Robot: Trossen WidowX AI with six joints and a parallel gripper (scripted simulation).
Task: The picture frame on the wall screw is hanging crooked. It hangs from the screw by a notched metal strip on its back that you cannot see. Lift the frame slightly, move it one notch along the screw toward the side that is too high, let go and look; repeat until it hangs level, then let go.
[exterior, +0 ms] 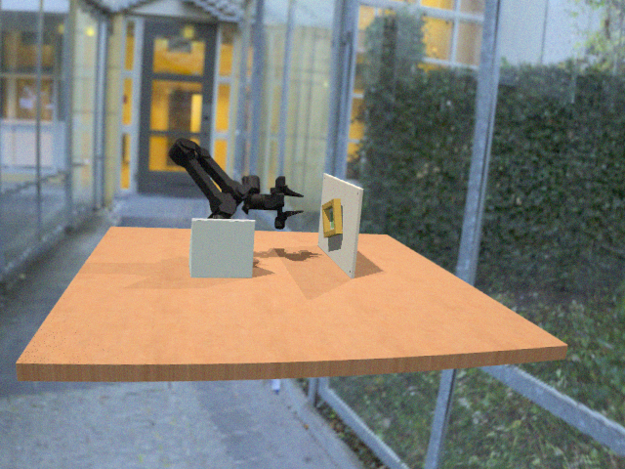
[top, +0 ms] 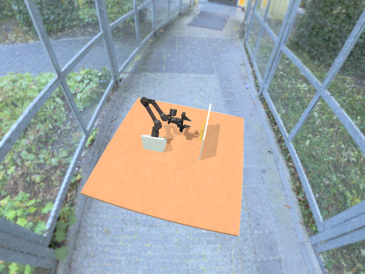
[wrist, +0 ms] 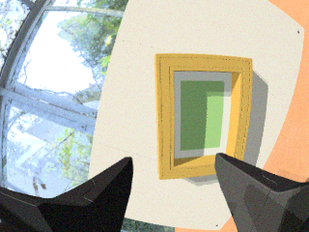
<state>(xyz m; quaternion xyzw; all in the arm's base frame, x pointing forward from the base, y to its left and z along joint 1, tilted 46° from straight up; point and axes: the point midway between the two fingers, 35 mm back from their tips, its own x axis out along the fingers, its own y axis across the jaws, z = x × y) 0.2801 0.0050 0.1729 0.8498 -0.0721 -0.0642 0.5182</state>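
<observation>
My gripper tip is now 11 cm short of the picture frame, 3 cm to the left of it and 5 cm above it.
</observation>
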